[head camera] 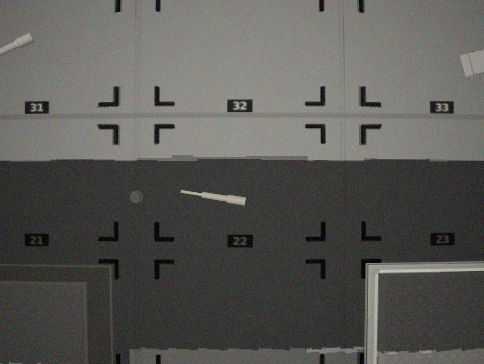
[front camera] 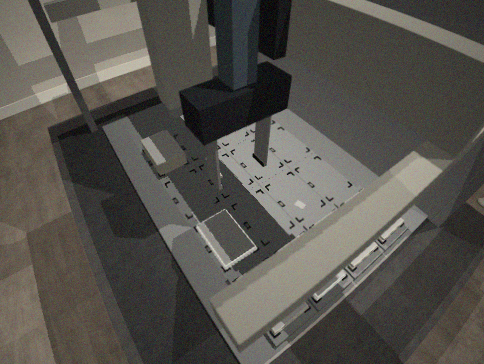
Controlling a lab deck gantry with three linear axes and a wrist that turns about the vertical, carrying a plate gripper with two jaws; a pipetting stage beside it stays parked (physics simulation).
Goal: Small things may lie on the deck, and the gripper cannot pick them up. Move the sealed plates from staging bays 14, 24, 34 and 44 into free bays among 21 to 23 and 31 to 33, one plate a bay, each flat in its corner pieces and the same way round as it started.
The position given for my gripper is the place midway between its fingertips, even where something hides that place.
my gripper: front camera 238,171; not seen in the head camera view (out of frame)
white-rimmed plate: head camera; front camera
same spot on white-rimmed plate: (head camera: 408,305) = (front camera: 221,221)
